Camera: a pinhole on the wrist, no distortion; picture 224 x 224 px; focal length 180.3 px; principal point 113.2 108.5 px. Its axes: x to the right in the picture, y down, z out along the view. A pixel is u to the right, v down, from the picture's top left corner.
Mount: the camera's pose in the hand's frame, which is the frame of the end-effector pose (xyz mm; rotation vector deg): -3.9 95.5 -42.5 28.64 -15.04 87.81
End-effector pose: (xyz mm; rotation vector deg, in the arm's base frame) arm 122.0 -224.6 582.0 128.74 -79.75 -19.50
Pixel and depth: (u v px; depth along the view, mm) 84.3 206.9 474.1
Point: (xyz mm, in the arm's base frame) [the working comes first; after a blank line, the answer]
In the camera's frame: -76.0 258.7 474.1

24.2 -74.2 151.2
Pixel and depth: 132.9 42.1 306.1
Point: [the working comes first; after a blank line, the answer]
In the camera's frame: 33.4 -112.7 306.1

102.8 -414.3 388.5
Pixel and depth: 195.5 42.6 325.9
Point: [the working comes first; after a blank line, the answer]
In the camera's frame: 148.8 -119.1 325.9

6.0 -479.2 376.6
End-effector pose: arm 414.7 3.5 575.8 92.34 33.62 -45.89
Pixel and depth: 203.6 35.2 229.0
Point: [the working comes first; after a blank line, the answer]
In the camera's frame: 114.8 -93.1 229.0

529.3 -214.5 522.8
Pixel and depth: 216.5 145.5 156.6
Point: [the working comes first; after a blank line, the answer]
In the camera's frame: 89.7 32.1 156.6

458.6 -153.0 635.9
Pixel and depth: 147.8 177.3 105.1
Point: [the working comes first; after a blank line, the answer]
In the camera's frame: 20.2 40.1 105.1

432.6 -70.2 631.8
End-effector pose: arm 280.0 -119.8 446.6 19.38 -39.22 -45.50
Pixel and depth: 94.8 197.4 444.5
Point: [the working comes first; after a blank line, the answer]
In the camera's frame: -45.4 219.2 444.5

-126.0 -117.6 558.0
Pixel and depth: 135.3 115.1 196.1
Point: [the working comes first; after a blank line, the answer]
In the camera's frame: 24.0 7.2 196.1

207.6 -120.8 571.4
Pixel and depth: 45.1 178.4 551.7
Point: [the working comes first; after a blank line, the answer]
In the camera's frame: -208.4 213.9 551.7

-234.4 -257.7 476.2
